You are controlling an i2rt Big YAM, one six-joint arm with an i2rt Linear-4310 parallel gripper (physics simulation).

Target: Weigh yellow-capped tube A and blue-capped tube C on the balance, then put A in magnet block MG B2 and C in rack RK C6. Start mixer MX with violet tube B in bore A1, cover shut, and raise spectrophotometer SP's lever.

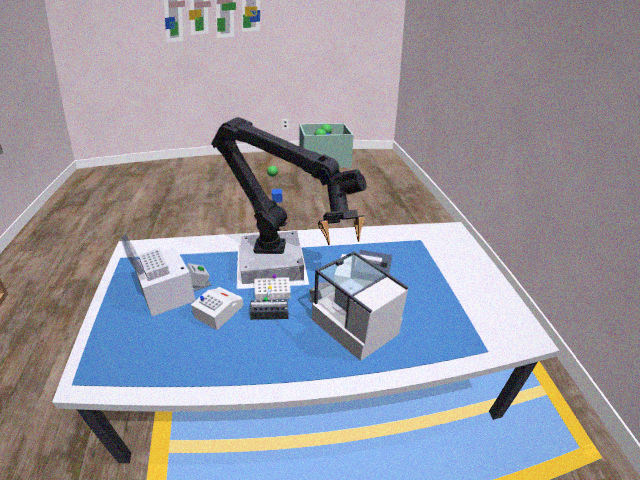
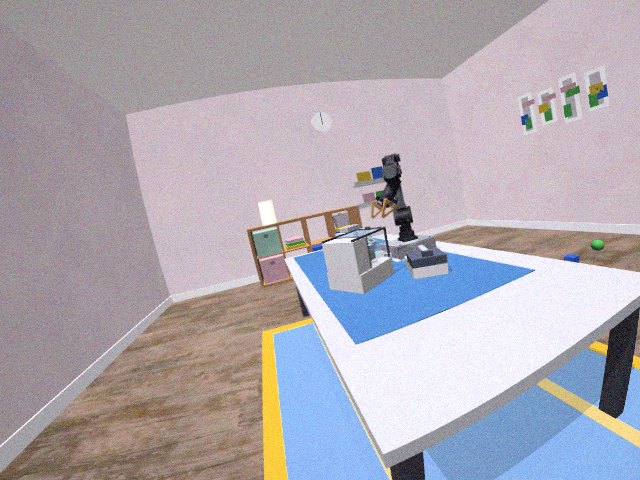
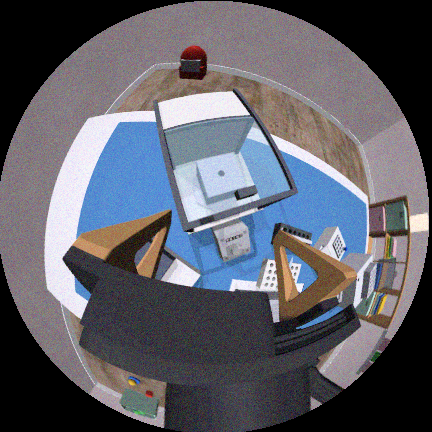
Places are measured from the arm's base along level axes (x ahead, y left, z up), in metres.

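Where they show: gripper, fingertip midpoint: [image 1: 344, 243] [image 2: 377, 217] [image 3: 227, 226]; arm's base at its link origin: [image 1: 269, 247] [image 2: 407, 239].
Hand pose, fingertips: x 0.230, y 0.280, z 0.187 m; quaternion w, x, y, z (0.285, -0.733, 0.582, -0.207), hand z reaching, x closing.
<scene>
Each offset is from my fingertips to the top centre of the thing. "*": to the spot under its first point.
My gripper [image 1: 343, 242] [image 2: 377, 217] [image 3: 227, 226] is open and empty, high behind the glass-walled balance {0.025 m left, 0.091 m ahead, 0.032 m down} [image 1: 382, 295] [image 2: 343, 263] [image 3: 205, 110]. The yellow-capped tube A {0.251 m right, 0.001 m ahead, 0.210 m down} [image 1: 269, 287] is at the white rack {0.245 m right, 0.039 m back, 0.224 m down} [image 1: 257, 294] [image 3: 263, 281], its body slanting toward the dark magnet block {0.241 m right, 0.077 m ahead, 0.206 m down} [image 1: 268, 314] [image 3: 296, 233]. The violet-capped tube B {0.241 m right, 0.069 m back, 0.200 m down} [image 1: 274, 276] stands at the rack's back edge. The blue-capped tube C {0.464 m right, 0.117 m ahead, 0.167 m down} [image 1: 201, 298] [image 3: 345, 248] is in the sloped white block {0.422 m right, 0.090 m ahead, 0.184 m down} [image 1: 222, 315]. The large white box, apparently the mixer {* 0.567 m right, 0.079 m ahead, 0.176 m down} [image 1: 178, 289], has a raised cover. The dark-lidded spectrophotometer {0.091 m left, 0.152 m back, 0.152 m down} [image 1: 385, 254] [image 2: 429, 266] sits behind the balance.
A green cap {0.252 m right, 0.063 m ahead, 0.198 m down} [image 1: 266, 299] shows at the magnet block. A small unit with a green button {0.524 m right, 0.065 m back, 0.179 m down} [image 1: 200, 268] is beside the mixer. The balance's control box {* 0.054 m right, 0.002 m back, 0.181 m down} [image 3: 232, 241] faces the arm base [image 1: 271, 271]. The balance's tall frame rises below the gripper.
</scene>
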